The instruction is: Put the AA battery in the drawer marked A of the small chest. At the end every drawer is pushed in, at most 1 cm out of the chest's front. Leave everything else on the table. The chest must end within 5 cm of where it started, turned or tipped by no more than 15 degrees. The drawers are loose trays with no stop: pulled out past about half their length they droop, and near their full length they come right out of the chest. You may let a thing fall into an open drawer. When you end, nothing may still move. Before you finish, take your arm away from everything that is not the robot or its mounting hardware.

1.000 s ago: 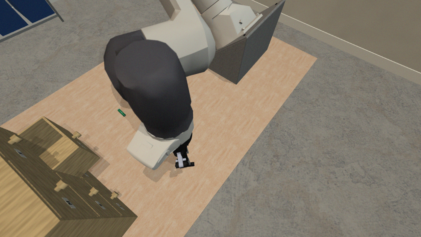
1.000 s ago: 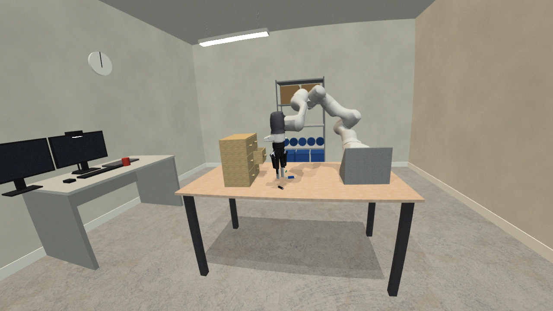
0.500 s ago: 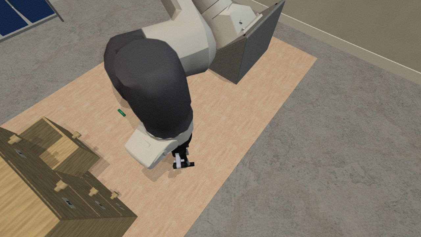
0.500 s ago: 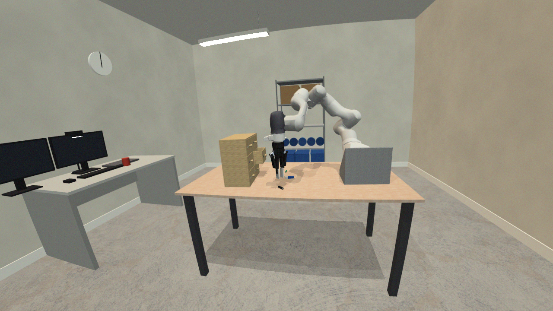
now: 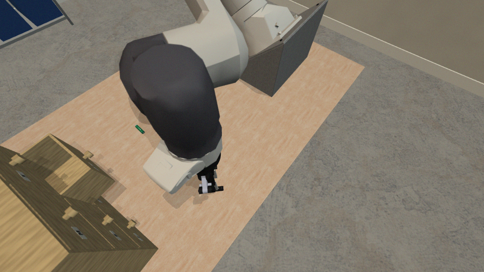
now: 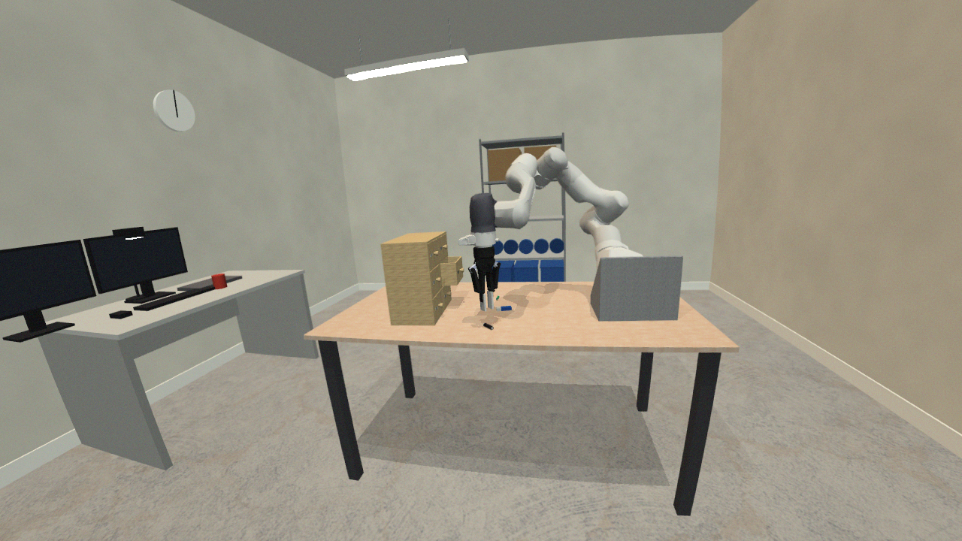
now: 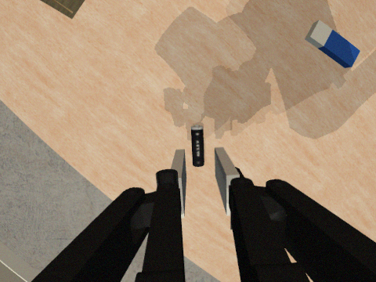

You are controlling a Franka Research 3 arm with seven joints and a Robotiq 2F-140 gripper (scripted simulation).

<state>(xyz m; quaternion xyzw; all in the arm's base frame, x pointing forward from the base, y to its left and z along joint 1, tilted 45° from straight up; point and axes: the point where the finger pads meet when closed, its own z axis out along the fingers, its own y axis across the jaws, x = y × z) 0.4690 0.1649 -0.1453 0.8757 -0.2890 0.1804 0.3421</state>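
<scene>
Right now my hand is 10 cm above the black AA battery. Round my hand: thin green stick: 35 cm to the right, 10 cm below, 4 cm ahead; white eraser: 20 cm to the right, 10 cm below, 1 cm behind.
</scene>
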